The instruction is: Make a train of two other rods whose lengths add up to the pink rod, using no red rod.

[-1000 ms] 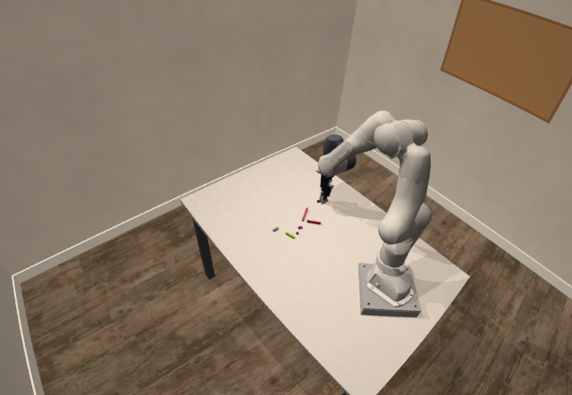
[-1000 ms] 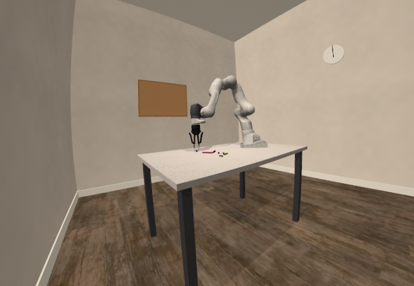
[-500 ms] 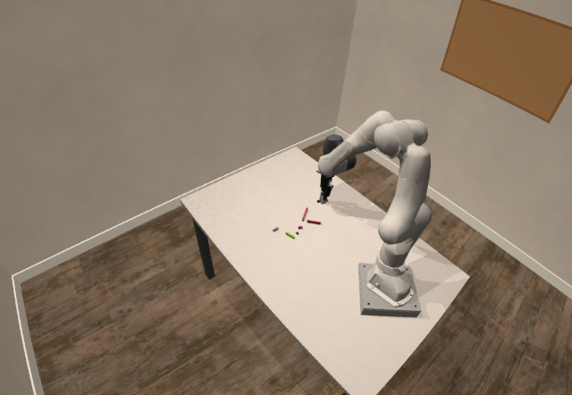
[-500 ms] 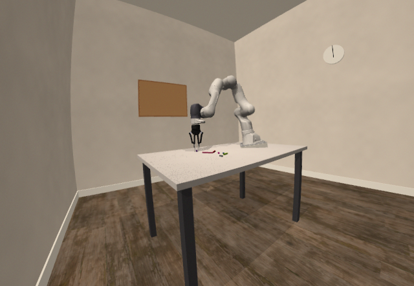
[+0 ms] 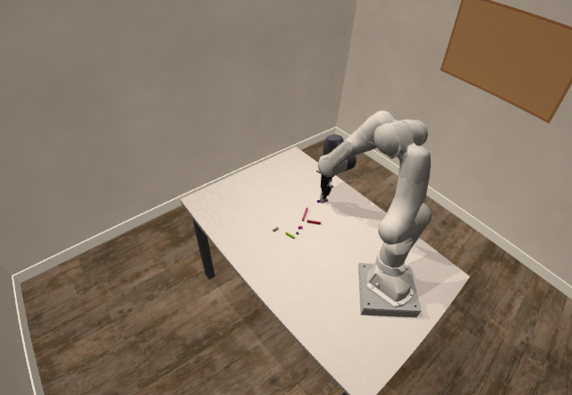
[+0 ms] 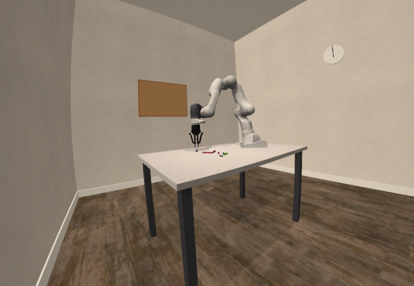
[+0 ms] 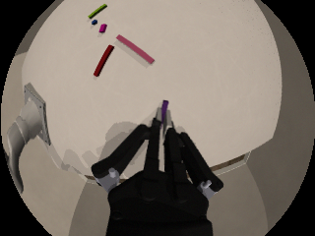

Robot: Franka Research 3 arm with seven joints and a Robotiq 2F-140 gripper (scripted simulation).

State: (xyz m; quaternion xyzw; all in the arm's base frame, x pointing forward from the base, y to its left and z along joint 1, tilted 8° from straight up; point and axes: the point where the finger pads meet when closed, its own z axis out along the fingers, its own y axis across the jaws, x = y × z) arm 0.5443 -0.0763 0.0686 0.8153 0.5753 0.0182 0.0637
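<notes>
The purple rod is 30 mm below my hand. The rest, counted from my hand: red rod: 100 mm behind, 130 mm to the left, 30 mm below; then pink rod: 30 mm behind, 140 mm to the left, 30 mm below; then magenta rod: 100 mm behind, 210 mm to the left, 30 mm below.
</notes>
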